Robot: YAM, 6 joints.
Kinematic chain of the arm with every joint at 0, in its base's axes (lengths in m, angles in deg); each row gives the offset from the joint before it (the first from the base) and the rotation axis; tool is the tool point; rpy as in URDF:
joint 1: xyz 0 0 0.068 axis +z
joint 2: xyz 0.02 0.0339 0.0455 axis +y
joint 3: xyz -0.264 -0.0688 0 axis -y
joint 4: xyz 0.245 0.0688 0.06 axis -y
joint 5: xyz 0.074 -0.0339 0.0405 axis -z
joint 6: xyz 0.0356 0 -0.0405 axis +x
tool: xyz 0 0 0 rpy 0 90 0
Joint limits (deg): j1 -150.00..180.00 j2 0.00..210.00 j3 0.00..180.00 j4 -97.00..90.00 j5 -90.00..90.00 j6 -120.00..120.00
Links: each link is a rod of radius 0.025 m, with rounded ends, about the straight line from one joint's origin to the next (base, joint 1, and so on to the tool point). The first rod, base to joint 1, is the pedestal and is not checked.
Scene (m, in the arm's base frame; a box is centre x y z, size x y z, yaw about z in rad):
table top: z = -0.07
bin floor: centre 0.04 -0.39 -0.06 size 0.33 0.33 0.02 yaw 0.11
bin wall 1: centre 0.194 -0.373 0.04 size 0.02 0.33 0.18 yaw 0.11
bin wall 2: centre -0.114 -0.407 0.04 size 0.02 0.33 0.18 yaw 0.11
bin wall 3: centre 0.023 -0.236 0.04 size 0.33 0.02 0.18 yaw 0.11
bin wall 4: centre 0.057 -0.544 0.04 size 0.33 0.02 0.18 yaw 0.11
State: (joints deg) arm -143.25 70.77 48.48 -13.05 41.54 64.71
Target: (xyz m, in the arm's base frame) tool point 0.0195 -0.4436 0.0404
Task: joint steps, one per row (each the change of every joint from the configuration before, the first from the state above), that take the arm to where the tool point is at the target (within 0.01 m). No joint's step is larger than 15 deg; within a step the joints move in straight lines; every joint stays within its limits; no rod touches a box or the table.
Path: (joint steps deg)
1: 14.57 9.66 8.12 3.45 -2.07 0.00
2: 14.57 9.66 8.12 3.46 -2.07 0.00
3: 14.58 9.66 8.12 3.45 -2.07 0.00
4: 14.57 9.66 8.11 3.46 -2.07 0.00
5: -0.05 12.47 -2.10 0.04 -0.73 0.00
6: -0.05 12.47 -2.10 0.04 -0.72 0.00

